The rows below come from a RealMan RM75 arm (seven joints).
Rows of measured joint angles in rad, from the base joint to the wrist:
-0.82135 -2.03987 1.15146 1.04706 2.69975 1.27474 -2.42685
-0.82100 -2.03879 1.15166 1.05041 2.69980 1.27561 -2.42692
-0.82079 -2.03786 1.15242 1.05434 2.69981 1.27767 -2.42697
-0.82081 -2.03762 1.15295 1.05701 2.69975 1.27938 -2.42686
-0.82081 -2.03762 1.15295 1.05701 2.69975 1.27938 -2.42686
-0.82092 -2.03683 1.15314 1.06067 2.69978 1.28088 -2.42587
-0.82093 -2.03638 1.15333 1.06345 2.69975 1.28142 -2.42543
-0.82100 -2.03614 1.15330 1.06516 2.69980 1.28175 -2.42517
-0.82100 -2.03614 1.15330 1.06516 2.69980 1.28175 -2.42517
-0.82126 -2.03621 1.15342 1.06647 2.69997 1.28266 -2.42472
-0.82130 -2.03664 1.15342 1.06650 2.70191 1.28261 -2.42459
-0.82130 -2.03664 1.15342 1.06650 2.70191 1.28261 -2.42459
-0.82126 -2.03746 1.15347 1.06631 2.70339 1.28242 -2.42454
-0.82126 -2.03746 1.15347 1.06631 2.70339 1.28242 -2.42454
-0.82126 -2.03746 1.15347 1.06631 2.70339 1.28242 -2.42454
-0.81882 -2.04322 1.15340 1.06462 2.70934 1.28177 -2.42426
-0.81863 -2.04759 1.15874 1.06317 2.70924 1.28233 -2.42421
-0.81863 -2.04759 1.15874 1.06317 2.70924 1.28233 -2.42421
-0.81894 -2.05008 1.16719 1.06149 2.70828 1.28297 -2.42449
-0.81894 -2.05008 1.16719 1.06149 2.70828 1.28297 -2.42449
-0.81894 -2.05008 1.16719 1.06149 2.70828 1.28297 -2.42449
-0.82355 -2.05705 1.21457 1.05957 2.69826 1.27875 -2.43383
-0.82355 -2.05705 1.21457 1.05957 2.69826 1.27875 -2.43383
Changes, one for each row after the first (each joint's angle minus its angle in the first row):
0.00035 0.00108 0.00020 0.00335 0.00005 0.00087 -0.00007
0.00056 0.00201 0.00096 0.00728 0.00006 0.00293 -0.00012
0.00054 0.00225 0.00149 0.00995 0.00000 0.00464 -0.00001
0.00054 0.00225 0.00149 0.00995 0.00000 0.00464 -0.00001
0.00043 0.00304 0.00168 0.01361 0.00003 0.00614 0.00098
0.00042 0.00349 0.00187 0.01639 0.00000 0.00668 0.00142
0.00035 0.00373 0.00184 0.01810 0.00005 0.00701 0.00168
0.00035 0.00373 0.00184 0.01810 0.00005 0.00701 0.00168
0.00009 0.00366 0.00196 0.01941 0.00022 0.00792 0.00213
0.00005 0.00323 0.00196 0.01944 0.00216 0.00787 0.00226
0.00005 0.00323 0.00196 0.01944 0.00216 0.00787 0.00226
0.00009 0.00241 0.00201 0.01925 0.00364 0.00768 0.00231
0.00009 0.00241 0.00201 0.01925 0.00364 0.00768 0.00231
0.00009 0.00241 0.00201 0.01925 0.00364 0.00768 0.00231
0.00253 -0.00335 0.00194 0.01756 0.00959 0.00703 0.00259
0.00272 -0.00772 0.00728 0.01611 0.00949 0.00759 0.00264
0.00272 -0.00772 0.00728 0.01611 0.00949 0.00759 0.00264
0.00241 -0.01021 0.01573 0.01443 0.00853 0.00823 0.00236
0.00241 -0.01021 0.01573 0.01443 0.00853 0.00823 0.00236
0.00241 -0.01021 0.01573 0.01443 0.00853 0.00823 0.00236
-0.00220 -0.01718 0.06311 0.01251 -0.00149 0.00401 -0.00698
-0.00220 -0.01718 0.06311 0.01251 -0.00149 0.00401 -0.00698

